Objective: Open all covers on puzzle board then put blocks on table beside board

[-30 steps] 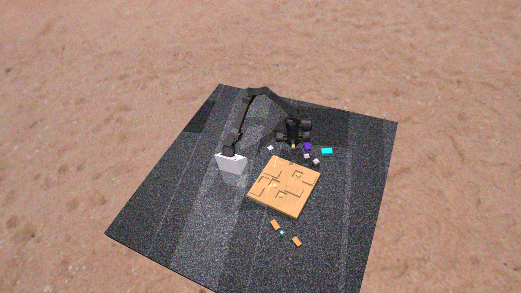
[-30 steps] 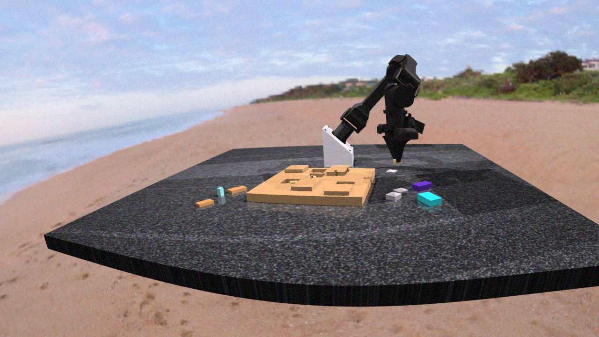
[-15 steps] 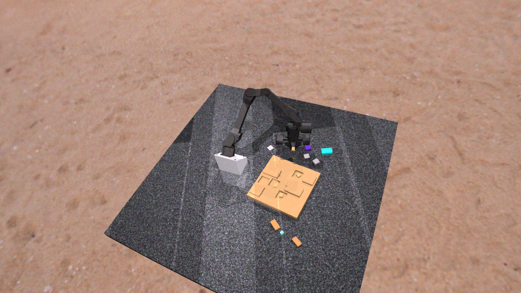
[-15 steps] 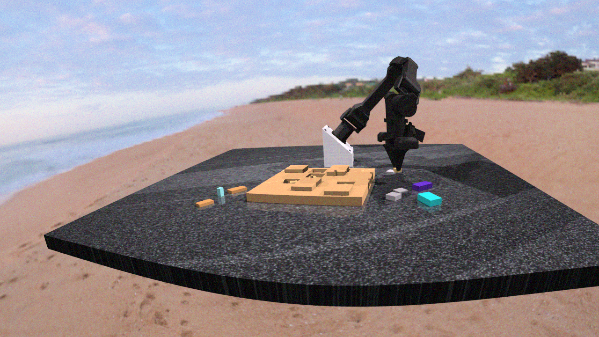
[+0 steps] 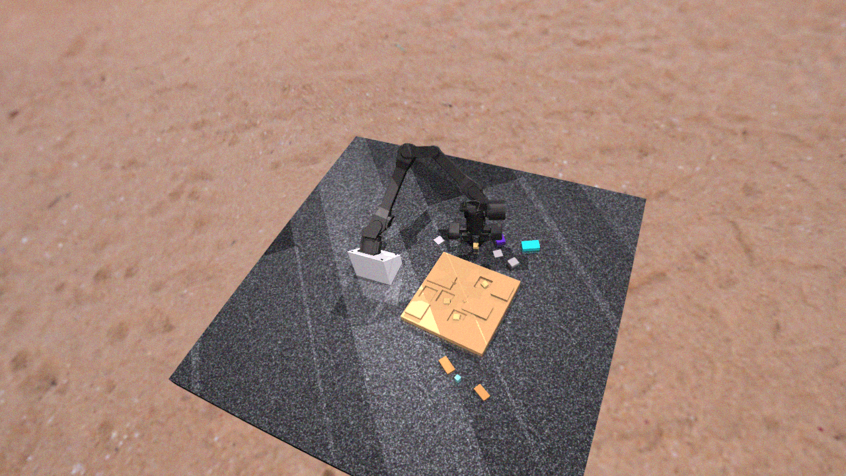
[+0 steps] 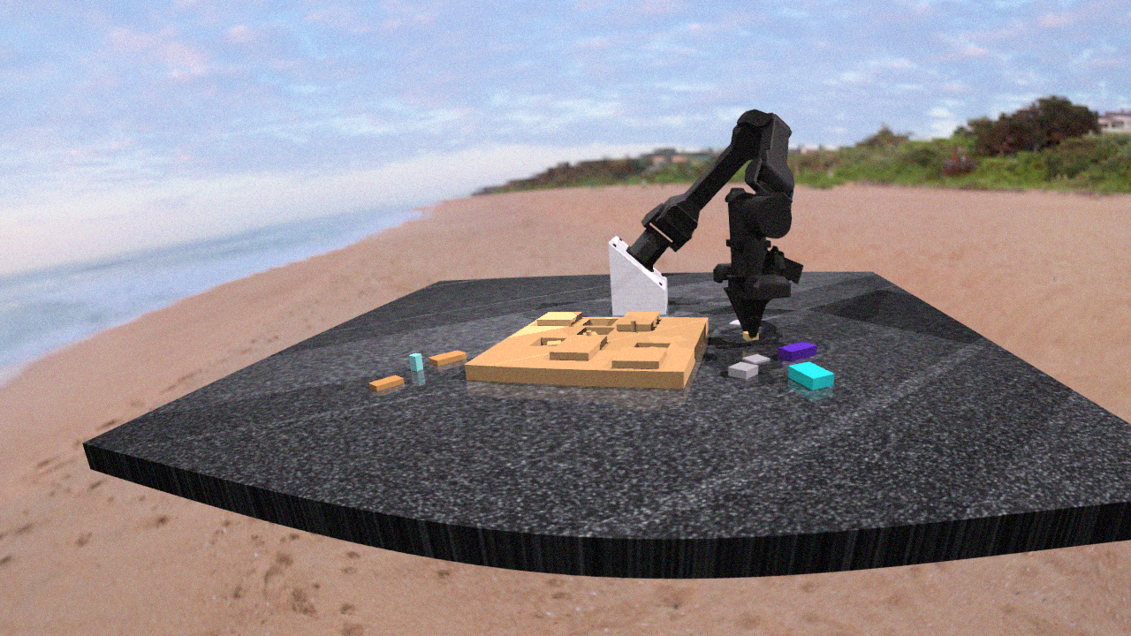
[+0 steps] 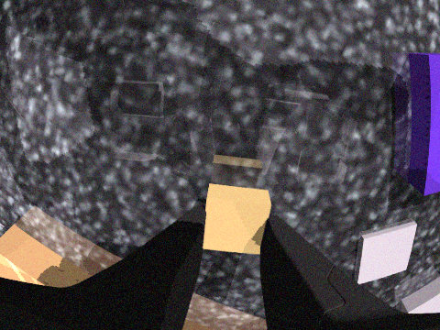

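Right now my gripper tip is 24 cm to the left of the tan puzzle board, 2 cm short of it and 1 cm below it. The rest, counted from my gripper tip: purple block (7 cm to the left, 7 cm ahead, 1 cm below); then small cyan block (50 cm to the right, 10 cm ahead).
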